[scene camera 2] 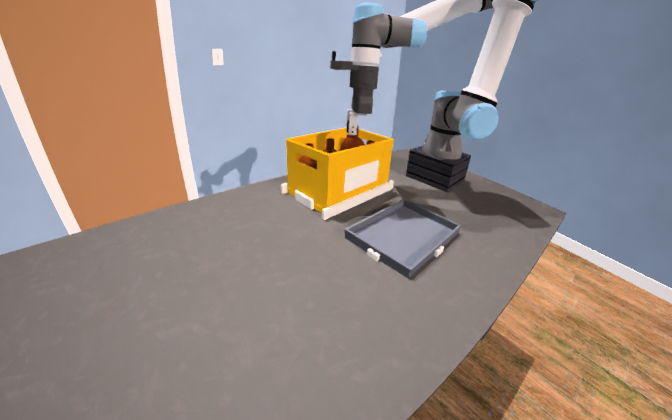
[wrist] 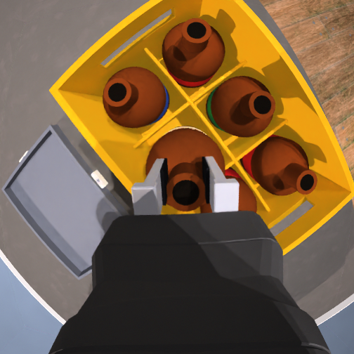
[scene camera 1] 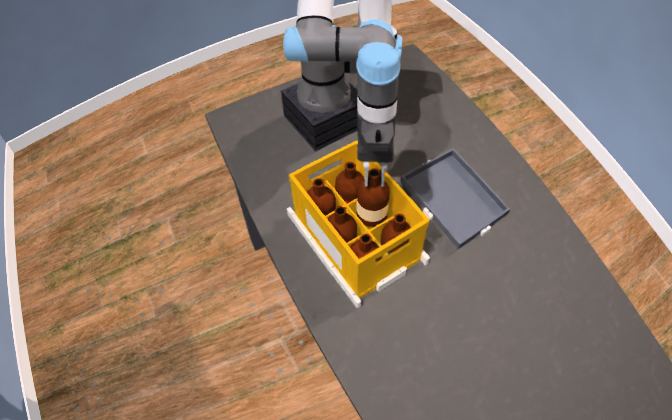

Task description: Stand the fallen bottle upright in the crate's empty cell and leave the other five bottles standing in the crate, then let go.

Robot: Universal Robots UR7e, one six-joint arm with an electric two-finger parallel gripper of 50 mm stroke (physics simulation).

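Note:
The held brown bottle with a cream label is upright in the middle cell of the row on the tray's side, inside the yellow crate. Its shoulder and label show higher than the other bottles in scene camera 1; its base is hidden. My gripper is shut on its neck, pointing down. The other five brown bottles stand in the other cells, such as one at the far end and a corner one. One bottle is partly hidden by my gripper in the wrist view.
A shallow grey tray lies beside the crate, with small white blocks at its edges. White strips border the crate's base. The crate's walls and thin yellow dividers surround the held bottle. The robot's dark base stands behind the crate.

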